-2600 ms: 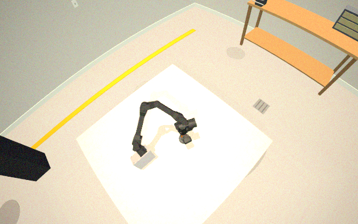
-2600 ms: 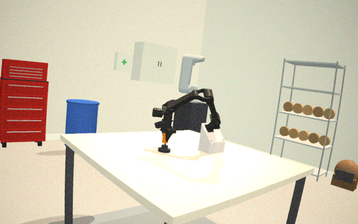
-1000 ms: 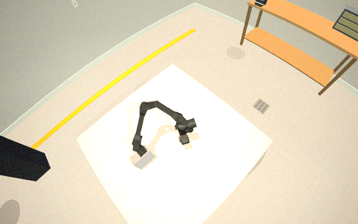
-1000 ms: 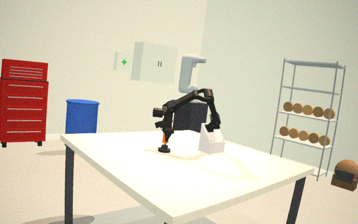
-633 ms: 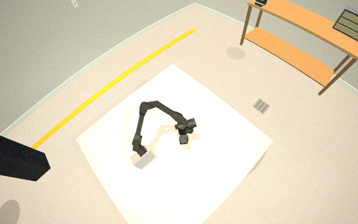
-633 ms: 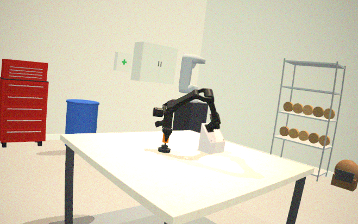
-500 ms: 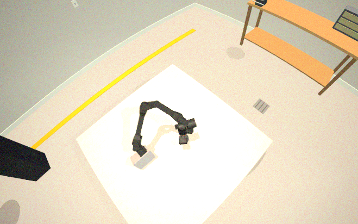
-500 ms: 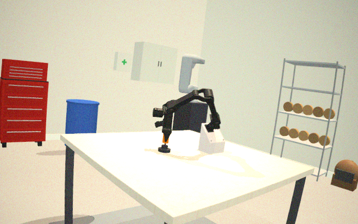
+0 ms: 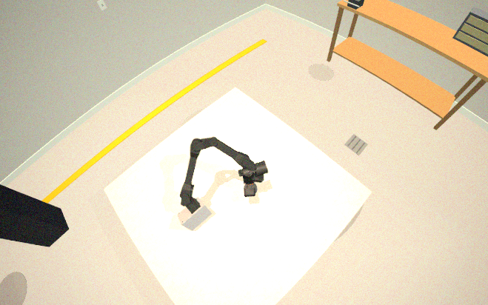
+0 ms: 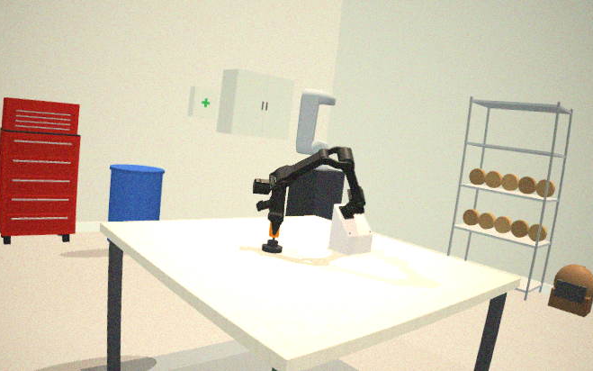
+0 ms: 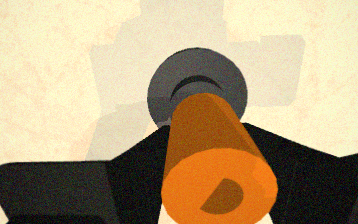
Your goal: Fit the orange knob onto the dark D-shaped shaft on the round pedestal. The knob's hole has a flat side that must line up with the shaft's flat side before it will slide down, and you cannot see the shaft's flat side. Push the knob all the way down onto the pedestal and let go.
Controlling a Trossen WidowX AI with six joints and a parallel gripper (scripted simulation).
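The orange knob lies 20 mm above my gripper tip. Also, from my gripper tip: dark shaft 40 mm below.
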